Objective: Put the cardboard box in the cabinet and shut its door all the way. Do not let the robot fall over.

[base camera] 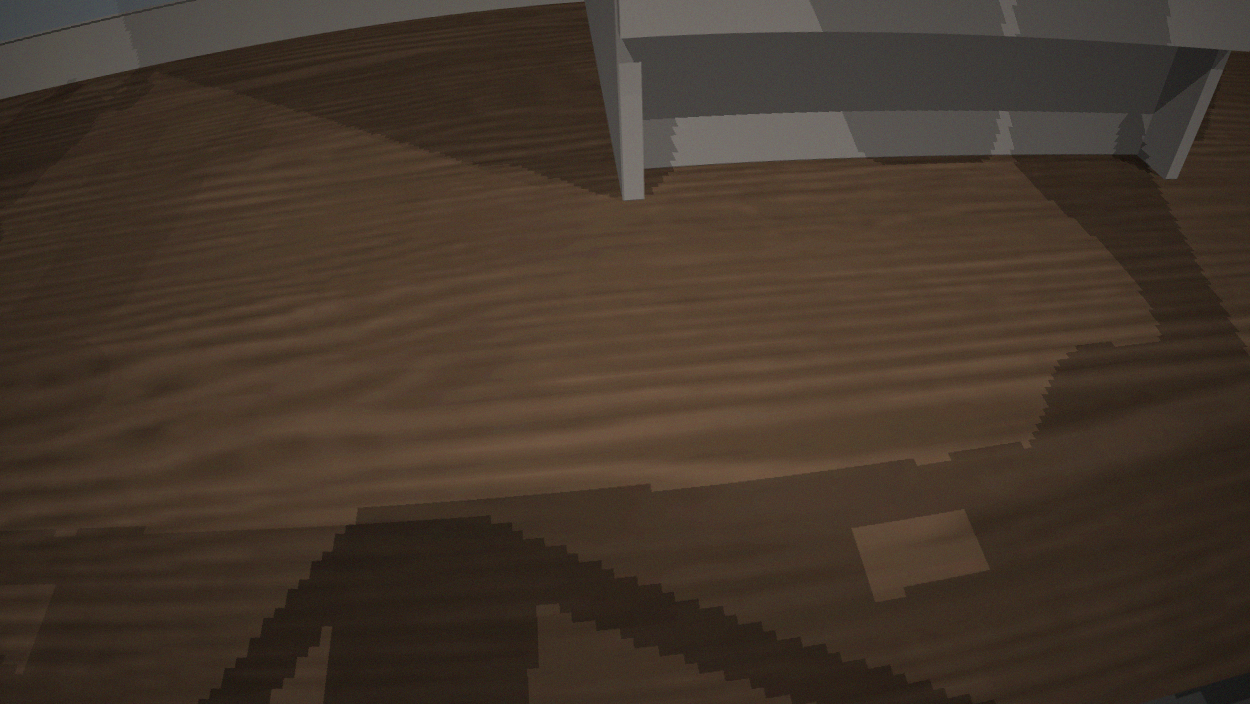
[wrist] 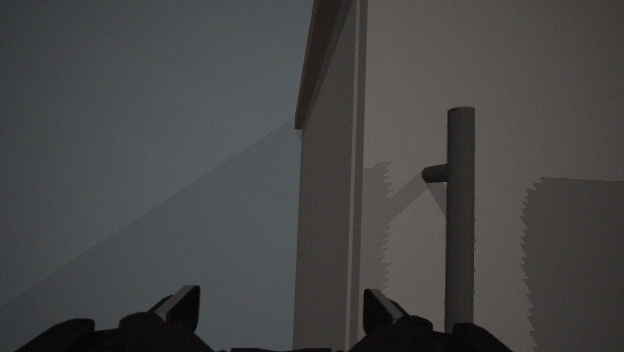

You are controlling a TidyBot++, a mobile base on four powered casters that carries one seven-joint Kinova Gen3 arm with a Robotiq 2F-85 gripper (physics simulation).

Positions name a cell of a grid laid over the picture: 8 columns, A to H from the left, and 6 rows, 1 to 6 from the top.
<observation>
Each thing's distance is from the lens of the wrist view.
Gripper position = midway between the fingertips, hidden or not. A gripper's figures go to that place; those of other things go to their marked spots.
my gripper (wrist: D6): 0.16 m
cabinet (wrist: F3): 0.15 m
</observation>
